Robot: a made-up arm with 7 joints. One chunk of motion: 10 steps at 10 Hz.
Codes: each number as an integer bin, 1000 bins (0 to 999) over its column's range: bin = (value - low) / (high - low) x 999, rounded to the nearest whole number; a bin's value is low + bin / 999 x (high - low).
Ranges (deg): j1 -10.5..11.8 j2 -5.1..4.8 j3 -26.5..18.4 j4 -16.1..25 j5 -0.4..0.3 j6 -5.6..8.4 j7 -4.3..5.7
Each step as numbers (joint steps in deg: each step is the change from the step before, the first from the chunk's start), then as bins.
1 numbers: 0.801 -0.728 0.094 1.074 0.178 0.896 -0.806
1 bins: 506 441 592 417 825 464 349
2 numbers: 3.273 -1.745 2.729 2.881 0.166 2.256 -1.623
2 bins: 617 339 650 461 808 561 267
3 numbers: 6.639 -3.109 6.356 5.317 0.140 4.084 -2.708
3 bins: 768 201 731 521 771 691 159
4 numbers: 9.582 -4.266 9.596 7.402 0.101 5.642 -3.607
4 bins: 900 84 803 571 715 802 69
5 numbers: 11.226 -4.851 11.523 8.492 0.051 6.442 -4.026
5 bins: 973 25 846 598 644 859 27
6 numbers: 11.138 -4.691 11.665 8.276 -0.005 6.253 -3.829
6 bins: 969 41 849 592 564 846 47
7 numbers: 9.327 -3.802 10.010 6.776 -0.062 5.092 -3.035
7 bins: 888 131 812 556 482 763 126
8 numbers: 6.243 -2.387 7.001 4.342 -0.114 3.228 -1.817
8 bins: 750 274 745 497 408 630 248
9 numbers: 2.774 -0.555 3.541 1.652 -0.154 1.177 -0.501
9 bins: 595 459 668 431 351 484 380
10 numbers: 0.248 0.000 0.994 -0.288 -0.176 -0.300 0.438
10 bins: 481 515 612 384 320 378 473
